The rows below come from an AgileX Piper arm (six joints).
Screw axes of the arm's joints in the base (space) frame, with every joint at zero. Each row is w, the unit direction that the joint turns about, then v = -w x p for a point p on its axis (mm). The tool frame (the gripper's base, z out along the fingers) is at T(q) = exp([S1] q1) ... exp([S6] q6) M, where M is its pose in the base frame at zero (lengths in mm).
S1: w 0 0 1 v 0 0 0
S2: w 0 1 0 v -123 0 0
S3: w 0 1 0 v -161.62 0 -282.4
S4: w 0.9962 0 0.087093 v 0 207.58 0
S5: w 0 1 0 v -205.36 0 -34.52
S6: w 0.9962 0 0.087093 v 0 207.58 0
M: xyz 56.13 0 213.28 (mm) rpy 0 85.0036 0 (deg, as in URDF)
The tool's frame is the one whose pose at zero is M.
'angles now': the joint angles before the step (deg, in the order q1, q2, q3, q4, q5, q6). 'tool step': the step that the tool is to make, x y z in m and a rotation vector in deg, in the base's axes. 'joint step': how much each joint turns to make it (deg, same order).
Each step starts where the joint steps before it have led.
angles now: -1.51, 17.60, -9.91, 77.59, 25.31, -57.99
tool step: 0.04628, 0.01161, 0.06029, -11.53, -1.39, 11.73
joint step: 0.00, 19.18, -16.71, -1.11, 9.74, -12.90
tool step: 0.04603, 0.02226, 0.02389, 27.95, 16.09, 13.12
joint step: 0.92, 16.91, -8.29, 18.18, 17.06, 9.85
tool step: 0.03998, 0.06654, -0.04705, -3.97, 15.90, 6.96
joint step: 20.57, 17.24, -3.70, 1.99, -13.23, 2.24
